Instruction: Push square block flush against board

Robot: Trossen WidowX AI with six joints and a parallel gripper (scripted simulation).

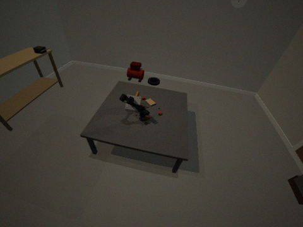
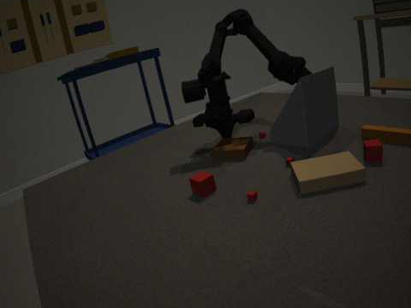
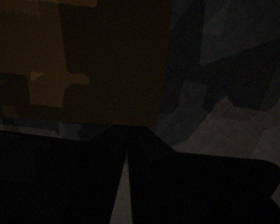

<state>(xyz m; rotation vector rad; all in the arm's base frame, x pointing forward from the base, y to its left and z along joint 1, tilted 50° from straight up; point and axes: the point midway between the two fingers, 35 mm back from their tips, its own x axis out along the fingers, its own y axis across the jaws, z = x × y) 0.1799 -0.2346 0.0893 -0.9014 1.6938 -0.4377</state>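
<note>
Now: gripper tip 4 cm short of the brown square block, 6 cm to the right of it and 1 cm below it. Round my gripper tip: orange bar 16 cm behind, 49 cm to the left, 1 cm above; tan board 8 cm ahead, 37 cm to the left, 1 cm above.
</note>
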